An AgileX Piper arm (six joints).
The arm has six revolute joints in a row. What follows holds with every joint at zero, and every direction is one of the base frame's.
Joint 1 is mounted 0.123 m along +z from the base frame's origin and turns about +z.
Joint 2 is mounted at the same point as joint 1 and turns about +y.
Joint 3 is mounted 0.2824 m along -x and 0.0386 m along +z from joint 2 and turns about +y.
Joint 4 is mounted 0.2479 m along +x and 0.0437 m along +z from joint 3 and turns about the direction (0.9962, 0, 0.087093).
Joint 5 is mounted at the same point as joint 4 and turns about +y.
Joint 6 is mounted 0.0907 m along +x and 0.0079 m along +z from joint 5 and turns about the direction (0.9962, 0, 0.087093).
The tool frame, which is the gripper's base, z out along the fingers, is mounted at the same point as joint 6; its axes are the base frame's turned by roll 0, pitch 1.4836 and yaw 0 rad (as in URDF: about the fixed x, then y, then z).
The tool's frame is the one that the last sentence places.
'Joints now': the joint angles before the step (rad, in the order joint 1, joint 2, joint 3, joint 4, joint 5, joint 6). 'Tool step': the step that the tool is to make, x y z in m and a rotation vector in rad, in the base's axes. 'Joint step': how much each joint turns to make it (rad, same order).
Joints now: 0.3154 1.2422 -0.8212 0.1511 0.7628 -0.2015
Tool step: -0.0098 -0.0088 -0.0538 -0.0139 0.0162 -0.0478
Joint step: -0.0151 0.0354 0.1975 0.0069 -0.2158 -0.0001
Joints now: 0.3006 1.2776 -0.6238 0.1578 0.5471 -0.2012
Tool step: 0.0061 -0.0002 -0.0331 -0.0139 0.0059 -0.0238
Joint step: -0.0006 0.1023 0.0658 0.0051 -0.1603 -0.0002
